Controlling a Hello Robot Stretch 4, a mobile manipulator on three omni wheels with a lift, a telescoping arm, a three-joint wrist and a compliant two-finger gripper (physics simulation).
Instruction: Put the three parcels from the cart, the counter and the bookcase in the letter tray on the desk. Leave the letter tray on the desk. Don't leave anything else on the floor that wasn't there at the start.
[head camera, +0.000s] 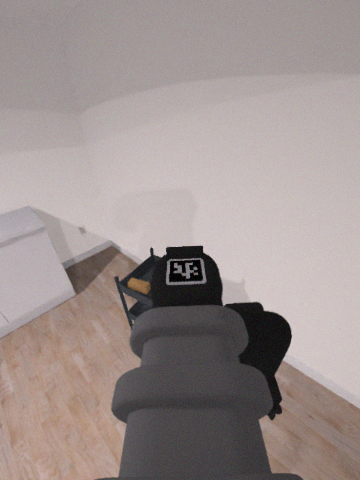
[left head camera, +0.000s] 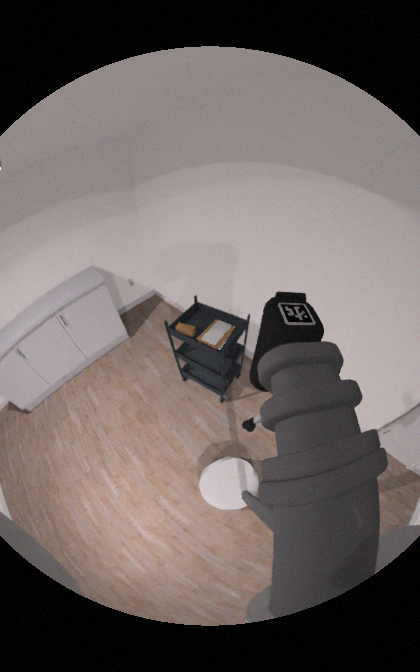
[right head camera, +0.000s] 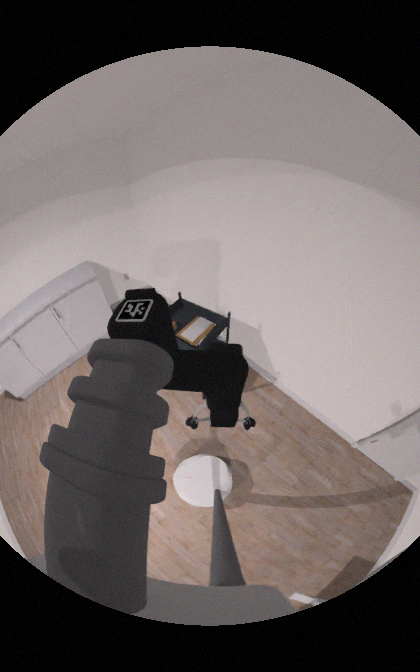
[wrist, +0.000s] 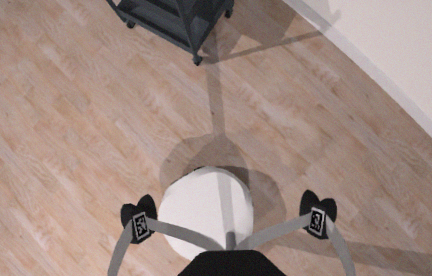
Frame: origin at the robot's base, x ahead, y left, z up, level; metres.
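Seen in the pictures: end effector, tool point: (wrist: 227, 213); robot's base, origin of the base link: (left head camera: 227, 482) (right head camera: 203, 479) (wrist: 208, 208).
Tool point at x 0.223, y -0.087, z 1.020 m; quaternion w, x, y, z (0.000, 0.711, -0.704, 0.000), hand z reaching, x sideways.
Offsets run from my tool point to a thing's top centre.
The dark three-shelf cart (head camera: 124, 302) (left head camera: 200, 315) (right head camera: 192, 312) (wrist: 160, 31) stands near the wall beyond my arm. A small orange-brown parcel {dy +0.377, dx +0.739, dz -0.334 m} (head camera: 139, 285) (left head camera: 185, 329) (right head camera: 174, 325) lies on its top shelf at the left, partly hidden by my wrist in the right head view. My gripper (right head camera: 220, 423) (wrist: 229, 215) is open and empty, pointing down above the floor, short of the cart. The white counter (head camera: 20, 222) (left head camera: 75, 287) (right head camera: 60, 295) stands at the left; no parcel shows on its visible part. The desk, letter tray and bookcase do not show.
A clipboard-like board with white paper {dy +0.164, dx +0.724, dz -0.373 m} (left head camera: 216, 334) (right head camera: 197, 330) lies beside the parcel on the cart. A white round disc (left head camera: 229, 483) (right head camera: 202, 480) (wrist: 207, 210) is below the gripper. A wall runs behind the cart and along the right. A white bar-like piece (right head camera: 305, 598) shows at the lower right.
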